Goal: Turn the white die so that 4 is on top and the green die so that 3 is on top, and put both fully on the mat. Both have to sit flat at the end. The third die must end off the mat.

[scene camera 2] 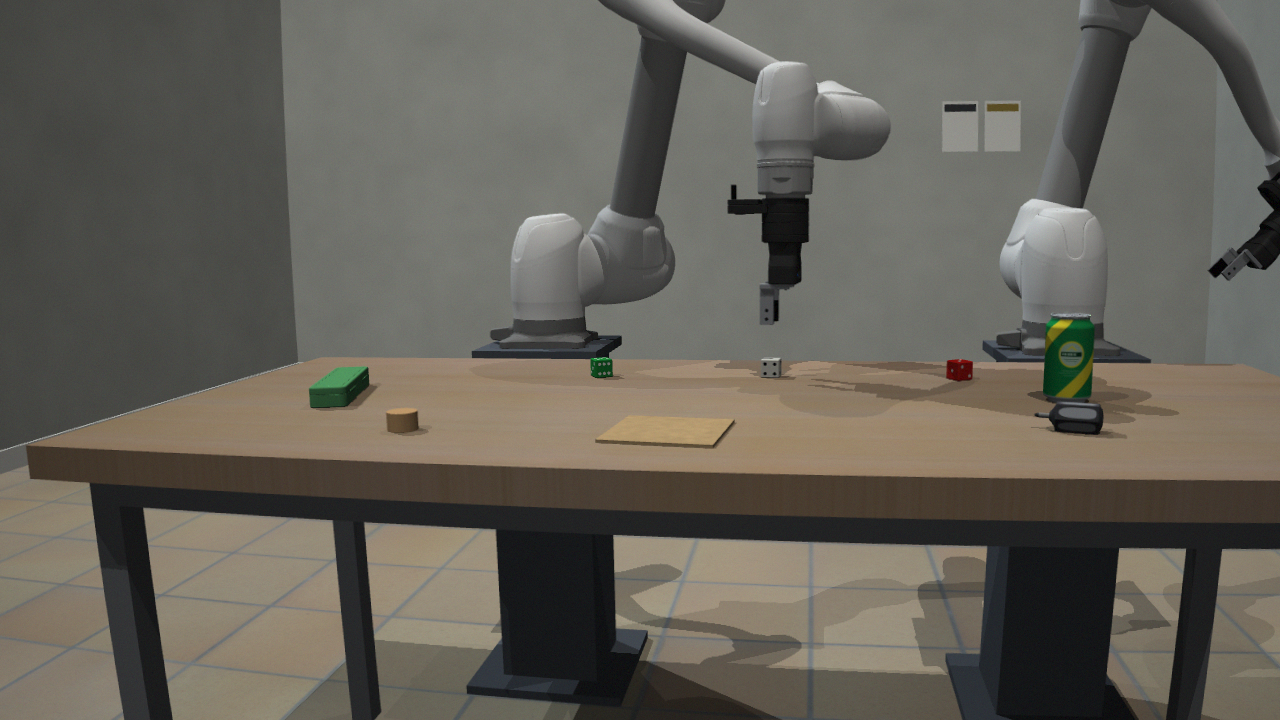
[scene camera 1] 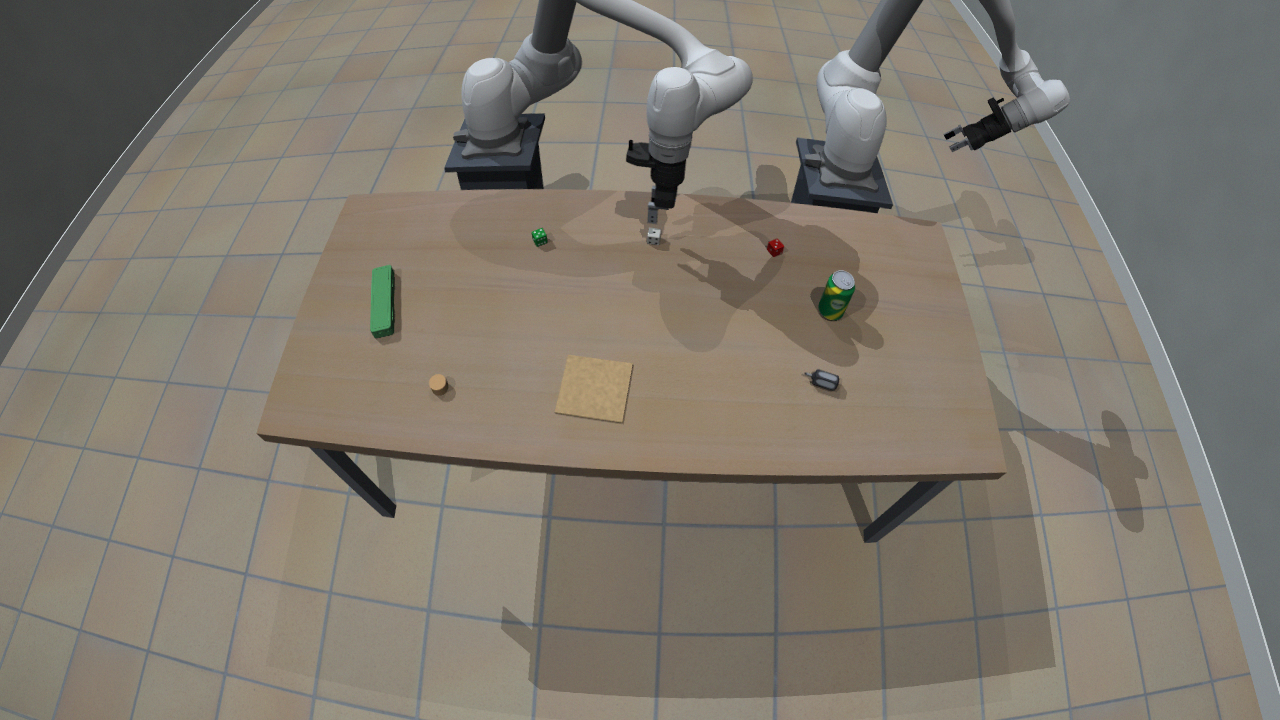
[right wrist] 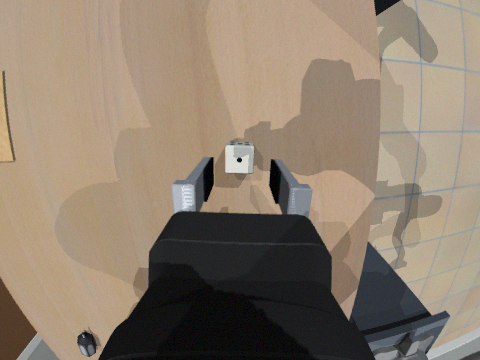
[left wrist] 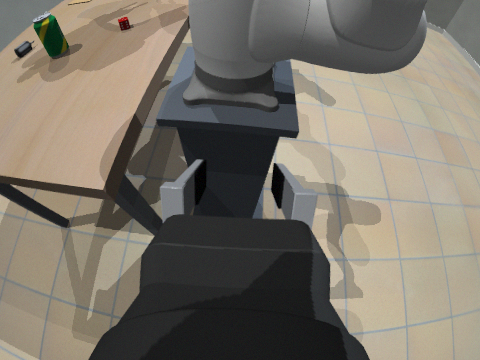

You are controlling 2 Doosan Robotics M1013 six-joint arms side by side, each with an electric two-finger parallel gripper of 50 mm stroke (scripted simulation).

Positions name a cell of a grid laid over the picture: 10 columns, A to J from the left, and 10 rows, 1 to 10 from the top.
My left gripper shows in scene camera 2 (J4), in scene camera 1 (H2) and in the left wrist view (E5); in the right wrist view it is out of frame. My right gripper shows in scene camera 2 (G5), in scene camera 1 (F3) and in the right wrist view (F5); in the left wrist view it is out of frame.
